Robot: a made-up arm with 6 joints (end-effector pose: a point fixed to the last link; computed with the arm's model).
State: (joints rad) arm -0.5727 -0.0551 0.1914 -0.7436 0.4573 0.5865
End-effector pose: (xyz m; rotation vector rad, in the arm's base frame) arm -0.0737 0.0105 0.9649 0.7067 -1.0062 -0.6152
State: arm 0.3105 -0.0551 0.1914 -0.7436 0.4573 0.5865
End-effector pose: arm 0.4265 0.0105 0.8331 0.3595 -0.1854 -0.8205
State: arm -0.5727 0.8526 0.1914 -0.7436 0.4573 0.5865
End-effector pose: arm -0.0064 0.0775 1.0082 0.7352 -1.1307 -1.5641
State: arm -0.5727 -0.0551 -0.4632 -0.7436 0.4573 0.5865
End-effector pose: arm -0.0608 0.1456 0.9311 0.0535 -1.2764 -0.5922
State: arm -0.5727 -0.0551 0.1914 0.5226 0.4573 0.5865
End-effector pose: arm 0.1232 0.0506 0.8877 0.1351 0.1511 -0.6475
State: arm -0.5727 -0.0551 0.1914 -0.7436 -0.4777 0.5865
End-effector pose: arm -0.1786 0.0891 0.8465 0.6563 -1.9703 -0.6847
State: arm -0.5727 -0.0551 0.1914 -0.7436 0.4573 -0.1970
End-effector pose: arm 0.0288 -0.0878 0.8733 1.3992 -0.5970 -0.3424
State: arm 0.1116 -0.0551 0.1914 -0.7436 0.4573 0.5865
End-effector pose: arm 0.3273 0.0105 0.9009 0.4412 -0.3708 -0.7844
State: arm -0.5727 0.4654 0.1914 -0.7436 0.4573 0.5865
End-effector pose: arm -0.0413 0.0581 0.9857 0.7357 -1.0942 -1.1548
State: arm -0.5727 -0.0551 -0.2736 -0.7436 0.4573 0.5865
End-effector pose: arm -0.0696 0.1093 0.9484 0.2462 -1.2070 -0.6036
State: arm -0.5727 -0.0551 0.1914 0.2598 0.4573 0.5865
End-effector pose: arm 0.0935 0.0413 0.9239 0.2576 -0.0870 -0.6557
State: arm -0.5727 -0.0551 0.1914 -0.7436 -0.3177 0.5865
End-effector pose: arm -0.1708 0.0735 0.8725 0.6738 -1.8044 -0.6791
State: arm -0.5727 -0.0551 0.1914 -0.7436 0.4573 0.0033
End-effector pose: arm -0.0026 -0.0735 0.9010 1.2303 -0.7119 -0.4184
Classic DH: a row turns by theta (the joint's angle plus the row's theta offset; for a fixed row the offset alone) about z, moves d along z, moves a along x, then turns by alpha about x. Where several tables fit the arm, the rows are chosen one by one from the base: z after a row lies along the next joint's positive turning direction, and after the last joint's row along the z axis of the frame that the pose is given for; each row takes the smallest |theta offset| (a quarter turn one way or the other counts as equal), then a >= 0, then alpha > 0; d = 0 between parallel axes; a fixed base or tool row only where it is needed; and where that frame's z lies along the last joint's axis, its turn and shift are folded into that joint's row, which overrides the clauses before.
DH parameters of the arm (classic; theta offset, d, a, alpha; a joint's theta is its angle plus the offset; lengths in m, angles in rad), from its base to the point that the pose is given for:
base (fixed): 0 0.37 0.037 -1.5708
joint 1: 0 -0.038 0.338 -1.5708
joint 2: -1.5708 -0.343 0.07 -1.5708
joint 3: 1.5708 -0.162 0.043 1.5708
joint 4: 0.2807 -0.0036 -0.0379 -0.4535
joint 5: -0.2665 0.1174 -0.0291 2.0011
joint 6: 1.0038 -0.119 -0.0643 1.244
tool (fixed): -2.3379 0.2235 0 0

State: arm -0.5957 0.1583 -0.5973 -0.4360 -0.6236 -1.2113
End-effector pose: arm 0.0580 -0.0425 0.9186 1.0063 -0.9466 0.2400
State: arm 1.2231 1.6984 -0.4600 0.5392 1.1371 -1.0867
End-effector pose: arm 0.4370 0.2902 0.1202 0.1249 0.7572 2.1256
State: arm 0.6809 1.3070 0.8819 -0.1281 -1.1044 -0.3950
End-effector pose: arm 0.4602 0.1186 0.5408 0.2416 -1.4353 -1.5081
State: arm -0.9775 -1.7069 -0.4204 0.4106 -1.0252 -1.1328
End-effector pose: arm -0.0844 -0.0746 0.8992 0.0278 -0.1138 1.4035
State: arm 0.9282 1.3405 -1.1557 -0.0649 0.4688 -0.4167
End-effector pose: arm 0.5946 0.0372 0.3647 -1.3128 0.2615 -2.0892
